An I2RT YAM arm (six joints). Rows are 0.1 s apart.
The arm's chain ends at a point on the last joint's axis. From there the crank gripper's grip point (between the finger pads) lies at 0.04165 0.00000 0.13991 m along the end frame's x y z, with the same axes.
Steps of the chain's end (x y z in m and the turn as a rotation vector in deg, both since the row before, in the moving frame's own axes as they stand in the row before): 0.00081, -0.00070, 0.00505, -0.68, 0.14, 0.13; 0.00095, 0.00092, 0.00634, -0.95, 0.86, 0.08; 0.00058, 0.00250, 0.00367, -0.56, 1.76, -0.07; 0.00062, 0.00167, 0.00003, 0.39, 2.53, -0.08; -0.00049, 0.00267, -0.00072, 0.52, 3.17, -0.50; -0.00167, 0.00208, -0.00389, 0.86, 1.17, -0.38; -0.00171, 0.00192, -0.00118, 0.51, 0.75, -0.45; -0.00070, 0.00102, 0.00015, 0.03, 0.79, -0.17
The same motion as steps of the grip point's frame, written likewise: 0.00115, 0.00105, 0.00494, -0.68, 0.14, 0.13; 0.00304, 0.00329, 0.00568, -0.95, 0.86, 0.08; 0.00486, 0.00381, 0.00232, -0.56, 1.76, -0.07; 0.00675, 0.00066, -0.00195, 0.39, 2.53, -0.08; 0.00718, 0.00101, -0.00324, 0.52, 3.17, -0.50; 0.00117, -0.00030, -0.00479, 0.86, 1.17, -0.38; 0.00011, 0.00034, -0.00174, 0.51, 0.75, -0.45; 0.00122, 0.00082, -0.00044, 0.03, 0.79, -0.17
